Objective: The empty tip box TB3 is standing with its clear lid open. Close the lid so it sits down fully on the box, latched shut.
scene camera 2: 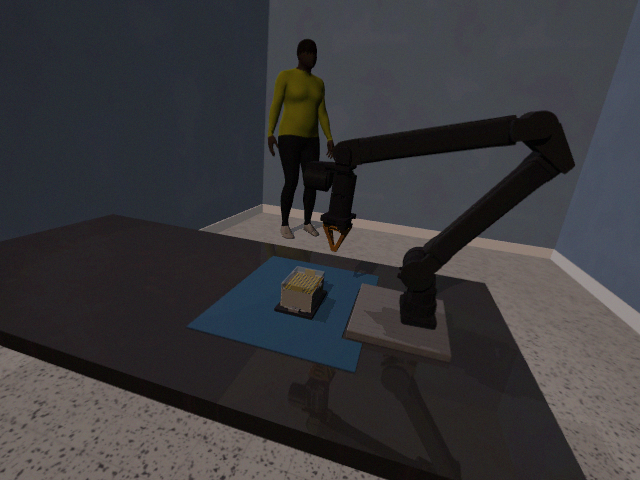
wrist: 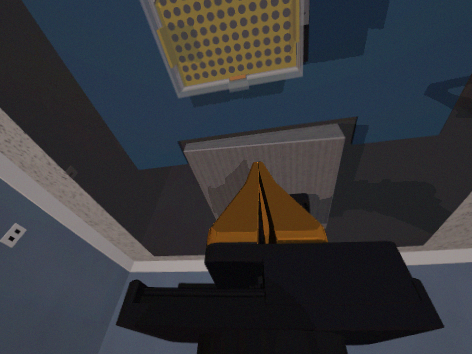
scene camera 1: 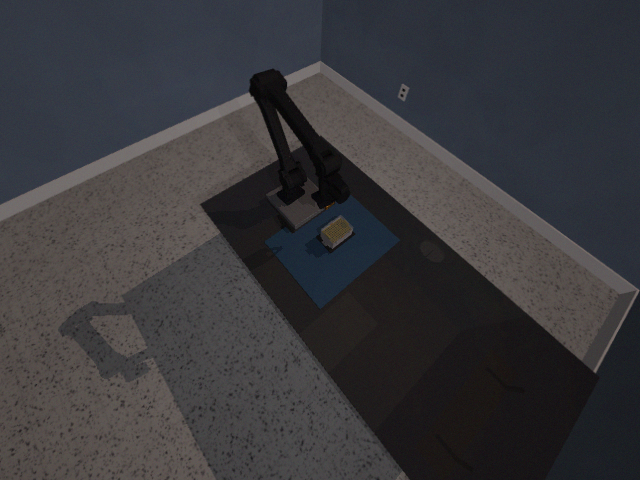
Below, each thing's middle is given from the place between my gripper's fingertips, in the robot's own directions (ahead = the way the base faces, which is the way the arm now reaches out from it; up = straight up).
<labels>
Right now the clear lid (scene camera 2: 305, 280) is 90 mm below my hand, 70 mm ahead of it and 10 mm to the left of it.
</labels>
